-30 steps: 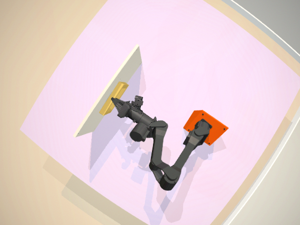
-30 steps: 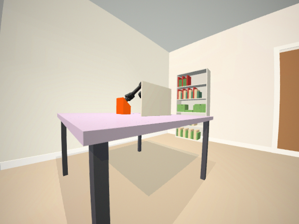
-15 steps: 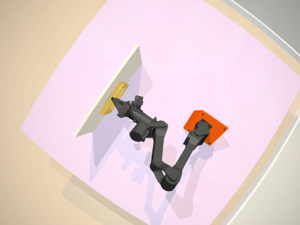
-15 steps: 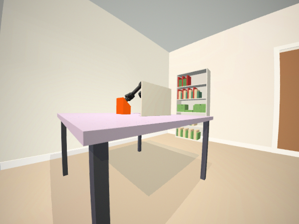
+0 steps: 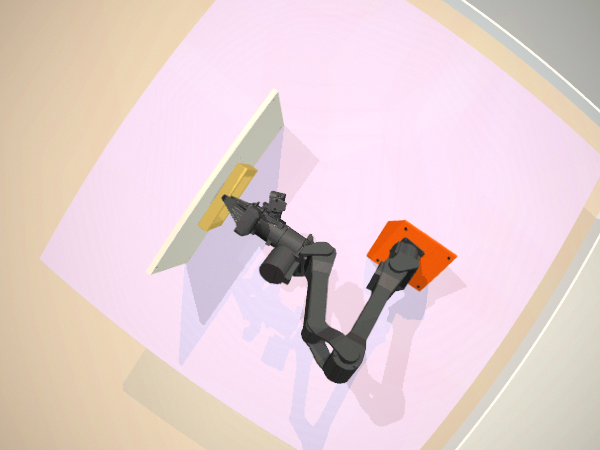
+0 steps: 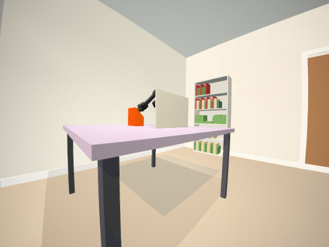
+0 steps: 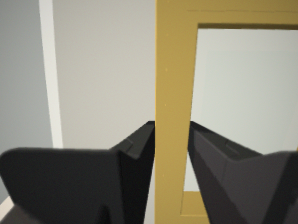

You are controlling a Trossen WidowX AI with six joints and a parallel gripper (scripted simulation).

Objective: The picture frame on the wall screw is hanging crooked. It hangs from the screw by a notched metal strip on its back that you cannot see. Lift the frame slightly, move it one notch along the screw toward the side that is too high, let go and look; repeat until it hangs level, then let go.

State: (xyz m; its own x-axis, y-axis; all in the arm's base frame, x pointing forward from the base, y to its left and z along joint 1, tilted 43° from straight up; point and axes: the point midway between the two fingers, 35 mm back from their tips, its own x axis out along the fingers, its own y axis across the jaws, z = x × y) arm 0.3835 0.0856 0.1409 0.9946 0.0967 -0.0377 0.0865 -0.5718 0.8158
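The picture frame is 6 cm below my gripper tip and 1 cm ahead of it. From my gripper tip the other things lie so: wall panel: 7 cm below, 2 cm ahead, 1 cm to the right.
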